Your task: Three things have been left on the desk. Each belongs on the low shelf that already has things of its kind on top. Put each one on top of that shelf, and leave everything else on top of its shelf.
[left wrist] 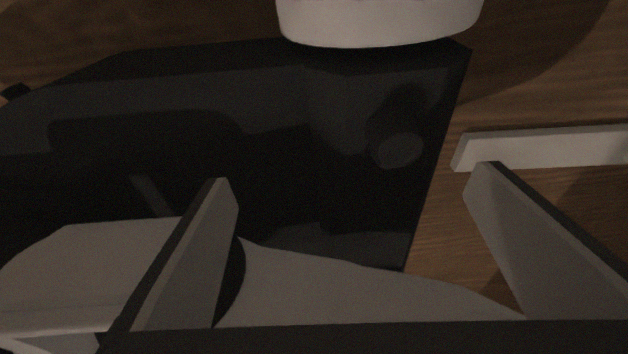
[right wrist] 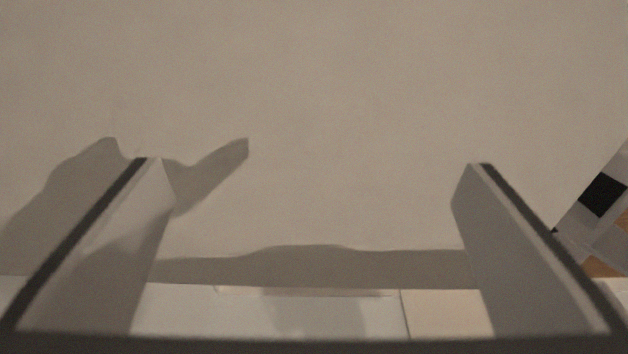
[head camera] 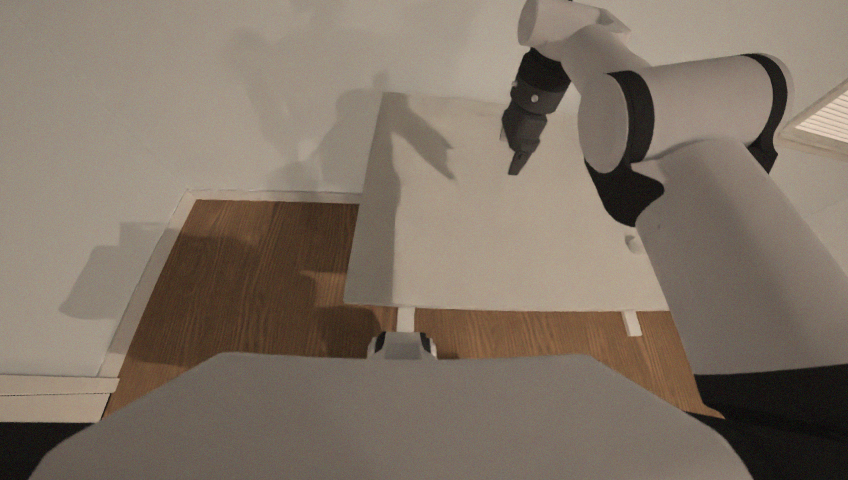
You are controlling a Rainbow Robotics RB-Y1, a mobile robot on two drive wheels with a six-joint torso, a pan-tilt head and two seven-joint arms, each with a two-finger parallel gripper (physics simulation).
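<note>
The white desk stands against the wall in the head view. One small pale object lies at its right side, partly beside my right arm; what it is cannot be told. Low shelves with things on top do not show clearly in any view. My right gripper is open and empty above the back part of the desk, its shadow on the top. My left gripper is open and empty, low beside my dark base, with a white desk foot beyond its right finger.
Wooden floor lies left of the desk and in front of it. Pale walls rise behind and at the left. White desk feet stick out at the desk's front edge. A blind hangs at the far right.
</note>
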